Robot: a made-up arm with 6 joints. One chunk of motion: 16 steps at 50 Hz.
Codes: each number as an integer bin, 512 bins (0 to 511) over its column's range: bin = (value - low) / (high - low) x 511, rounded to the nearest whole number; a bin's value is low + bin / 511 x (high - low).
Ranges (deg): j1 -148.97..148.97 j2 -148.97..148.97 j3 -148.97..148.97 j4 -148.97..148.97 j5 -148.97..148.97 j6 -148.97..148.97
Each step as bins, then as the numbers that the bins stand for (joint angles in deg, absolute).
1 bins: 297 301 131 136 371 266
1 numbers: 24.20 26.53 -72.59 -69.67 67.34 6.12
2 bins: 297 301 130 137 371 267
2 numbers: 24.20 26.53 -73.17 -69.09 67.34 6.71
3 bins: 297 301 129 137 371 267
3 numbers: 24.20 26.53 -73.76 -69.09 67.34 6.71
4 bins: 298 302 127 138 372 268
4 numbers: 24.78 27.11 -74.92 -68.51 67.93 7.29
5 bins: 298 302 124 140 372 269
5 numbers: 24.78 27.11 -76.67 -67.34 67.93 7.87
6 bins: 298 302 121 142 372 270
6 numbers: 24.78 27.11 -78.42 -66.18 67.93 8.45
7 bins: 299 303 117 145 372 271
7 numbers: 25.36 27.70 -80.75 -64.43 67.93 9.04
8 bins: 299 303 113 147 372 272
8 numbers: 25.36 27.70 -83.09 -63.26 67.93 9.62
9 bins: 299 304 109 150 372 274
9 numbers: 25.36 28.28 -85.42 -61.51 67.93 10.79
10 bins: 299 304 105 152 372 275
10 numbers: 25.36 28.28 -87.75 -60.35 67.93 11.37
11 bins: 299 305 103 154 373 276
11 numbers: 25.36 28.86 -88.92 -59.18 68.51 11.95
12 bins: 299 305 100 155 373 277
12 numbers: 25.36 28.86 -90.66 -58.60 68.51 12.54
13 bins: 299 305 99 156 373 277
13 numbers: 25.36 28.86 -91.25 -58.01 68.51 12.54
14 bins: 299 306 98 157 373 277
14 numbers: 25.36 29.44 -91.83 -57.43 68.51 12.54
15 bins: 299 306 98 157 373 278
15 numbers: 25.36 29.44 -91.83 -57.43 68.51 13.12
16 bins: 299 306 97 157 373 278
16 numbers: 25.36 29.44 -92.41 -57.43 68.51 13.12
